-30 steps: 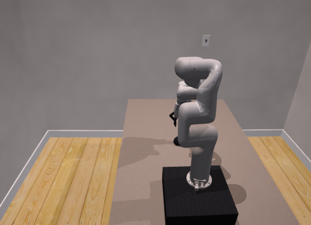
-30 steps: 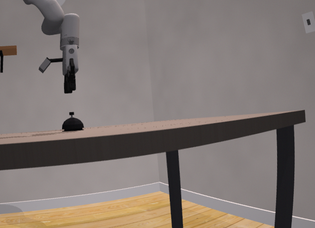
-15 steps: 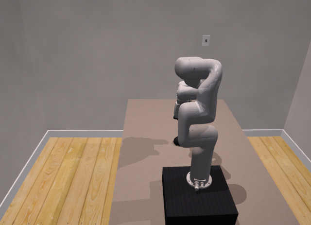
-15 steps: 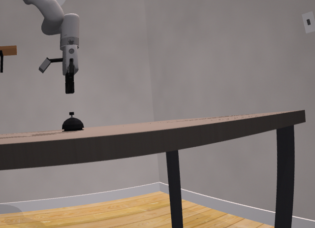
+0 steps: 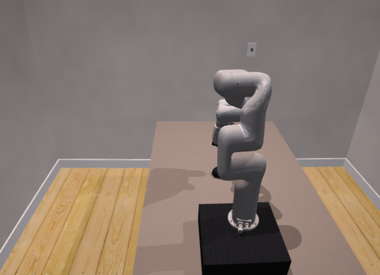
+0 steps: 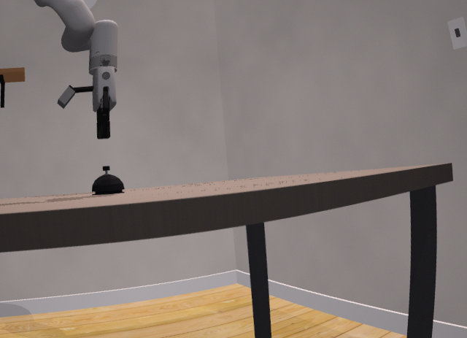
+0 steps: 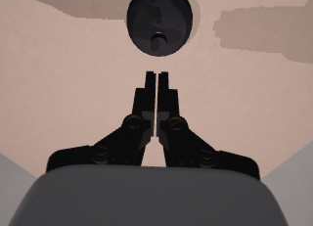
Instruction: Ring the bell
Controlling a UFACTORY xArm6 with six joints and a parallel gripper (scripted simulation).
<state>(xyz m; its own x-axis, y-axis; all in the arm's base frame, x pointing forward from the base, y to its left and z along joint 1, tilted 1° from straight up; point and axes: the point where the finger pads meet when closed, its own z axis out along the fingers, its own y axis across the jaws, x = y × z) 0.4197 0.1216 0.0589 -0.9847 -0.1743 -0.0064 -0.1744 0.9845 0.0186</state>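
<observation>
My gripper is now 10 cm above the button. Also, from my hand: bell (11 cm below).
</observation>
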